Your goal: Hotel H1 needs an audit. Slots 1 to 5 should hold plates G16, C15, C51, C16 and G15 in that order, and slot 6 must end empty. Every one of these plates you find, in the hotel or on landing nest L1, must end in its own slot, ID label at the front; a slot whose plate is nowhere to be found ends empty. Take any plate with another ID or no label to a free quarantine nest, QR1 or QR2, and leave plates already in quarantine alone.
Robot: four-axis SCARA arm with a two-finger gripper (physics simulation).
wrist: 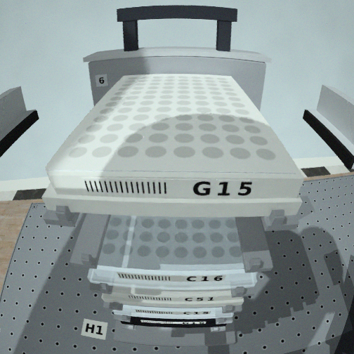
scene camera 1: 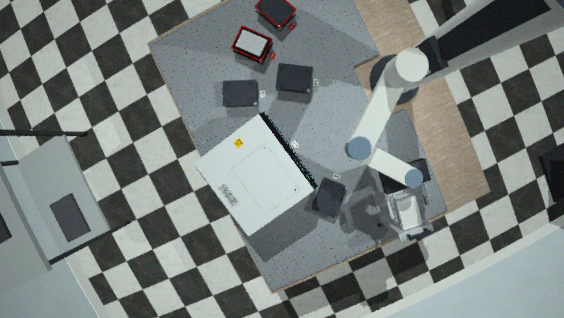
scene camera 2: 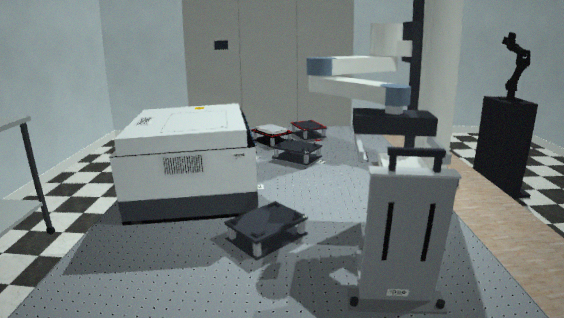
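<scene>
Hotel H1 stands at the table's front right corner. White plate G15 lies in slot 6, its label at the front. Below it a level shows bare rails. Under that, in the wrist view, are clear plate C16, cream plate C51, clear plate C15 and a dark plate at the bottom, its small label looking like G16; labels face front. My gripper is open, its fingers wide on both sides of G15, not touching it.
Red-rimmed nests stand at the back: one is bare, the other bears a white plate. Dark nests and a big white device stand left of my arm.
</scene>
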